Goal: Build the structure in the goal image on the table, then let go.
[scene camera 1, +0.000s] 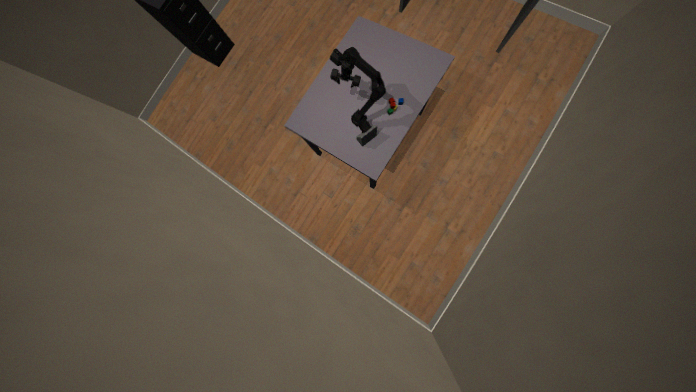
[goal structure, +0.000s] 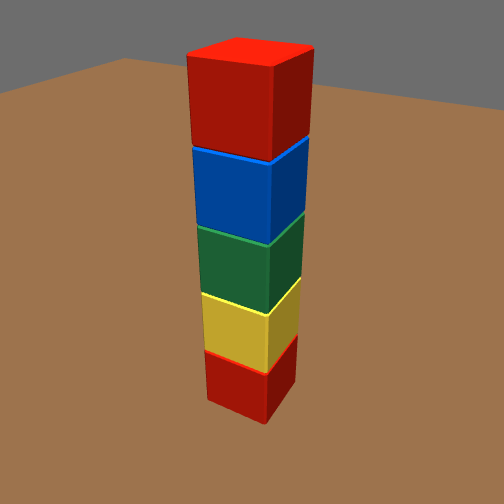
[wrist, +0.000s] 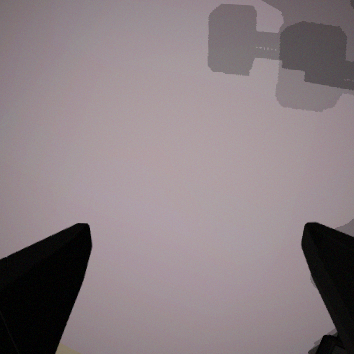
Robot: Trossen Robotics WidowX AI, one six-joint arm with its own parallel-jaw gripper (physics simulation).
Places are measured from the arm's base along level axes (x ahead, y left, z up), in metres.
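Pixels of known places: gripper, fingertip midpoint: [scene camera 1: 345,85] [wrist: 197,235]; arm's base, origin of the base link: [scene camera 1: 366,130].
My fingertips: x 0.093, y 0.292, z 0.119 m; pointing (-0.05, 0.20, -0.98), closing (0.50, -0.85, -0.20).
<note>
Ahead of a thing's pixels: the offset from my fingertips to its top centre. Level surfaces: height alone.
Small blocks lie in a cluster near the right edge of the table @(dz -0.200 m) [scene camera 1: 330,115] in the scene view. Red blocks @(dx +0.183, dy -0.287, dz -0.134 m) [scene camera 1: 392,103] are grouped close together, a green block @(dx +0.152, dy -0.294, dz -0.167 m) [scene camera 1: 390,111] is below them, and a bit of yellow @(dx +0.193, dy -0.297, dz -0.167 m) [scene camera 1: 395,107] shows beside them. A blue block @(dx +0.262, dy -0.299, dz -0.167 m) [scene camera 1: 401,101] stands a little apart to the right. They are too small to tell how they touch or stack. My gripper [scene camera 1: 345,82] [wrist: 197,235] is open and empty, above the table's left part and well away from the blocks. The blocks do not show in the wrist view.
The arm's base [scene camera 1: 367,136] stands near the table's lower corner, and its raised elbow [scene camera 1: 378,91] is close to the left of the blocks. A black cabinet [scene camera 1: 207,42] stands on the floor at the upper left. Arm shadows fall on the table.
</note>
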